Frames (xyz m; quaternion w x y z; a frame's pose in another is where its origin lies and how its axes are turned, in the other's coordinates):
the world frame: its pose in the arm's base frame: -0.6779 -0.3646 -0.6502 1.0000 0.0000 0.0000 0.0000
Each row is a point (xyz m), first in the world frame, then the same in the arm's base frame.
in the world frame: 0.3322 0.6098 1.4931
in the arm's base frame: -0.3457 0.2452 0.8429
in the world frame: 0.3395 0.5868 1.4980
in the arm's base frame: -0.3384 0.2222 0.8478
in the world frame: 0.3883 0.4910 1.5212
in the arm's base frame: -0.2896 0.1264 0.8710
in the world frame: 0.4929 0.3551 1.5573
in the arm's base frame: -0.1850 -0.0095 0.9071
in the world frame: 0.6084 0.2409 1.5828
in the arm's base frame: -0.0695 -0.1237 0.9326
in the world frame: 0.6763 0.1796 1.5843
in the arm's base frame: -0.0016 -0.1850 0.9341
